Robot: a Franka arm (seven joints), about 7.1 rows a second.
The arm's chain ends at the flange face. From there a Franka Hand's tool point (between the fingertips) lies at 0.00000 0.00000 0.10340 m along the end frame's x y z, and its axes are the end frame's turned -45 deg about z.
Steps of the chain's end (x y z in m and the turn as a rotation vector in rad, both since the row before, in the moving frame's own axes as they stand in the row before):
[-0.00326, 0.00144, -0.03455, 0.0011, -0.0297, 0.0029]
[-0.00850, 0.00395, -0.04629, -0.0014, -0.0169, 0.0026]
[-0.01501, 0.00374, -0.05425, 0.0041, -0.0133, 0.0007]
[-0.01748, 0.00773, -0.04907, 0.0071, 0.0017, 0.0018]
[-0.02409, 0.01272, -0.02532, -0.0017, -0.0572, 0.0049]
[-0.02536, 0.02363, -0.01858, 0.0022, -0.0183, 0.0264]
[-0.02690, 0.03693, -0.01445, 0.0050, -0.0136, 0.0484]
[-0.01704, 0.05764, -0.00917, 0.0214, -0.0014, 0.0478]
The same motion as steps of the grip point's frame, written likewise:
[-0.00541, -0.00354, -0.03460, 0.0218, -0.0202, 0.0029]
[-0.01014, -0.00435, -0.04630, 0.0110, -0.0129, 0.0026]
[-0.01393, -0.00924, -0.05426, 0.0123, -0.0065, 0.0007]
[-0.01718, -0.00729, -0.04907, 0.0038, 0.0062, 0.0018]
[-0.03032, -0.01211, -0.02549, 0.0392, -0.0416, 0.0049]
[-0.03580, -0.00274, -0.01860, 0.0145, -0.0114, 0.0264]
[-0.04573, 0.00572, -0.01446, 0.0132, -0.0061, 0.0484]
[-0.05131, 0.02708, -0.00919, 0.0161, 0.0141, 0.0478]

